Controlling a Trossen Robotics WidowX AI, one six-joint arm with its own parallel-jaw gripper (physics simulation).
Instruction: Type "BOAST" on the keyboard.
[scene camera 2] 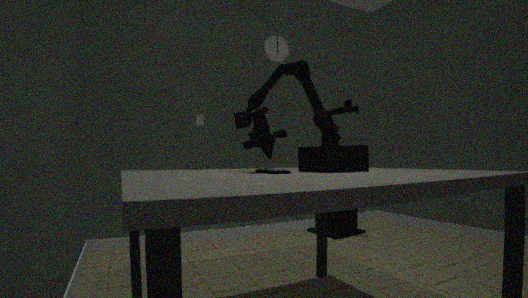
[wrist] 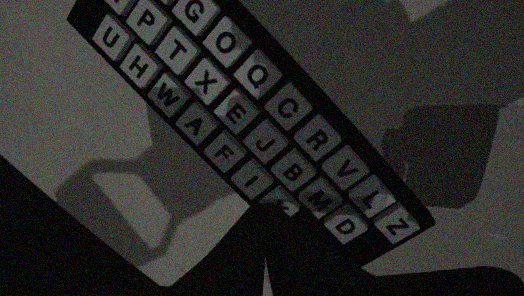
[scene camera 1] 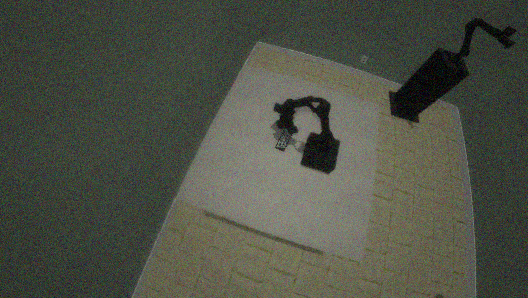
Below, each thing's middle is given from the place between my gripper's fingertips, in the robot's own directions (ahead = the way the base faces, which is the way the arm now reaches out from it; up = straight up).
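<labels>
The black keyboard [wrist: 371,244] is there in my sight, and my gripper is 50 mm above it, 30 mm to the right of it and 10 mm short of it.
</labels>
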